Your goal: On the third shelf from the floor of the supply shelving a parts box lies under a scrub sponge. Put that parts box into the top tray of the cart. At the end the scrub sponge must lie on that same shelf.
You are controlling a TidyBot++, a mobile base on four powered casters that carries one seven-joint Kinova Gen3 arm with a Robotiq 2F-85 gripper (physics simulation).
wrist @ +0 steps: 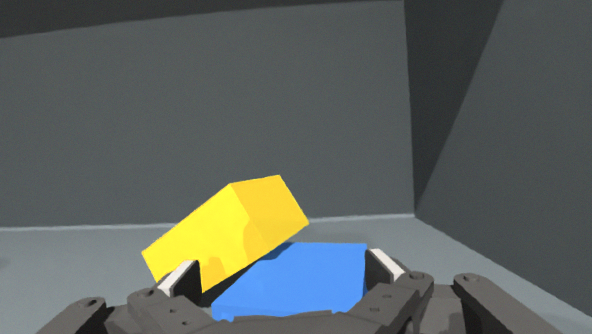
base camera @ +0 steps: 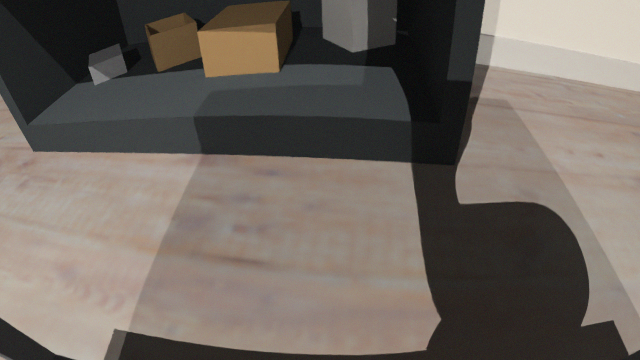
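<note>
In the wrist view a blue parts box (wrist: 305, 275) lies on the grey shelf board (wrist: 432, 235), close in front of the camera. A yellow scrub sponge (wrist: 229, 224) leans tilted on the box's left top edge, with its low end down by my left finger. My gripper (wrist: 283, 273) is open. Its two fingers stand on either side of the blue box, the left pad partly in front of the sponge's low end. I cannot tell whether the pads touch the box.
The shelf's back wall (wrist: 251, 108) and right side panel (wrist: 479, 144) close in the compartment. In the base view the lowest shelf (base camera: 298, 99) holds two cardboard boxes (base camera: 246, 42) (base camera: 172, 40), a small grey box (base camera: 106, 63) and a grey block (base camera: 355, 22). A dark upright (base camera: 463, 49) stands at the right.
</note>
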